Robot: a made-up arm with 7 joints. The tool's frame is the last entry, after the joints. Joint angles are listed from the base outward.
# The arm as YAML. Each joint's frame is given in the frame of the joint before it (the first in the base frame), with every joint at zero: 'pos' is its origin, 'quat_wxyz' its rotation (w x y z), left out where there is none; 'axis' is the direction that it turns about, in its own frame. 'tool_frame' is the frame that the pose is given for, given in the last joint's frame.
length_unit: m
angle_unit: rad
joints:
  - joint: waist
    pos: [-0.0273, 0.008, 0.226]
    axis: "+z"
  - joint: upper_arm
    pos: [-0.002, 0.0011, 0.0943]
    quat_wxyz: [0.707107, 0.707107, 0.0, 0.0]
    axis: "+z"
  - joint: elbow
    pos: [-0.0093, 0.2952, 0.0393]
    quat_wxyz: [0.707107, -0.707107, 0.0, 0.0]
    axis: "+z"
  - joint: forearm
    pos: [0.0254, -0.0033, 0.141]
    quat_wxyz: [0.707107, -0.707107, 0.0, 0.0]
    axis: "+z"
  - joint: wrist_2
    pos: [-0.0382, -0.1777, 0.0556]
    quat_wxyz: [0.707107, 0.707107, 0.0, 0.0]
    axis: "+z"
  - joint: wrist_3
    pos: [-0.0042, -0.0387, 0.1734]
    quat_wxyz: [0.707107, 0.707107, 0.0, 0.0]
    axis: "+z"
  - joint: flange
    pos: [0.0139, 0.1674, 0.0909]
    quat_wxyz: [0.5, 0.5, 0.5, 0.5]
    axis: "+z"
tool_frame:
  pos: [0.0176, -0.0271, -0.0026]
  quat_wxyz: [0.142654, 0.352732, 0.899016, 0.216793]
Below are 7 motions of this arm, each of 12 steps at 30 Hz.
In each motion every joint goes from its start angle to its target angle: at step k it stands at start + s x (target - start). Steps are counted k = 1, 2, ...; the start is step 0. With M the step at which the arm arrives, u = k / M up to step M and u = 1 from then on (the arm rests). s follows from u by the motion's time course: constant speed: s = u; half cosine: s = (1 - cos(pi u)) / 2; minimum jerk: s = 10 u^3 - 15 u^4 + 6 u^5.
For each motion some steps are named. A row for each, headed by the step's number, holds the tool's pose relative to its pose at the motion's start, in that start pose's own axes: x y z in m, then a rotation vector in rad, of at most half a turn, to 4 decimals.
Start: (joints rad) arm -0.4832 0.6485 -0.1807 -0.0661 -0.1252 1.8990 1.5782
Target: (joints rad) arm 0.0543 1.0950 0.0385 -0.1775 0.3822 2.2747 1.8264
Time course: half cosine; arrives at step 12
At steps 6, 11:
6: -0.1904 0.0551 0.2158 -0.0991 0.7899 -0.1302
11: -0.2587 0.0723 0.4492 -0.2824 1.5248 -0.0855

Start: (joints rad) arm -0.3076 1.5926 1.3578 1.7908 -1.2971 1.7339 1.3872
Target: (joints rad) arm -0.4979 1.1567 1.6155 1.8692 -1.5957 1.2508 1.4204
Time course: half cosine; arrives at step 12
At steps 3, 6, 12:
3: 0.0140 0.0177 -0.0259 -0.0307 -0.0493 -0.0433
6: 0.0512 0.0506 -0.0841 -0.0959 -0.1608 -0.1298
12: 0.1086 0.0805 -0.1514 -0.1603 -0.2946 -0.2192

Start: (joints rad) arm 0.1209 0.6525 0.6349 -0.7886 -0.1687 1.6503 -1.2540
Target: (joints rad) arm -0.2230 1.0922 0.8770 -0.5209 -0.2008 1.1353 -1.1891
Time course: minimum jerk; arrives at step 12
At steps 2, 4, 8, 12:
2: -0.0073 0.0084 -0.0017 -0.0123 0.0207 -0.0007
4: -0.0456 0.0489 -0.0075 -0.0729 0.1266 0.0000
8: -0.2032 0.1721 0.0128 -0.2784 0.5185 0.0621
12: -0.2694 0.2108 0.0389 -0.3525 0.6707 0.1123

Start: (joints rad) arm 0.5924 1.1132 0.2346 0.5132 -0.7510 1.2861 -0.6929
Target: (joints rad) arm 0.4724 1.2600 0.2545 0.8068 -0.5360 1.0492 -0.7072
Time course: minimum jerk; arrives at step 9
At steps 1, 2, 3, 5, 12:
1: -0.0010 0.0005 -0.0001 -0.0037 0.0020 0.0010
2: -0.0066 0.0029 -0.0006 -0.0244 0.0129 0.0066
3: -0.0186 0.0074 -0.0017 -0.0677 0.0349 0.0190
5: -0.0568 0.0156 -0.0053 -0.1992 0.0944 0.0609
12: -0.0989 0.0157 -0.0090 -0.3376 0.1460 0.1103

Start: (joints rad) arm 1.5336 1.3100 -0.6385 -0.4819 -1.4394 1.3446 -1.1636
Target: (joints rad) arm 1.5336 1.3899 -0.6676 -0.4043 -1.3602 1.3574 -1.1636
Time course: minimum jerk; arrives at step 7
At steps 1, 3, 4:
1: 0.0003 -0.0004 -0.0009 -0.0003 0.0007 -0.0003
3: 0.0042 -0.0060 -0.0148 -0.0053 0.0119 -0.0049
4: 0.0073 -0.0106 -0.0255 -0.0097 0.0205 -0.0084

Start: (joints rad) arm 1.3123 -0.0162 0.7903 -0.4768 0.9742 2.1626 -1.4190
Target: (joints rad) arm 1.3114 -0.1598 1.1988 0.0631 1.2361 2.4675 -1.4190
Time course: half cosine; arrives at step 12
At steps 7, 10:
7: 0.1257 -0.1445 0.0332 -0.2348 -0.4571 -0.2708
10: 0.1600 -0.2068 0.0757 -0.3470 -0.6893 -0.3847

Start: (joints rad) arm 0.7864 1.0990 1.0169 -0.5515 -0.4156 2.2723 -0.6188
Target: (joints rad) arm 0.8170 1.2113 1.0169 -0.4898 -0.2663 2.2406 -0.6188
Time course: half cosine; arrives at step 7
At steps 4, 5, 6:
4: -0.0053 0.0204 -0.0143 0.0041 0.0115 -0.1267
5: -0.0072 0.0271 -0.0188 0.0047 0.0166 -0.1678
6: -0.0086 0.0316 -0.0219 0.0050 0.0205 -0.1960

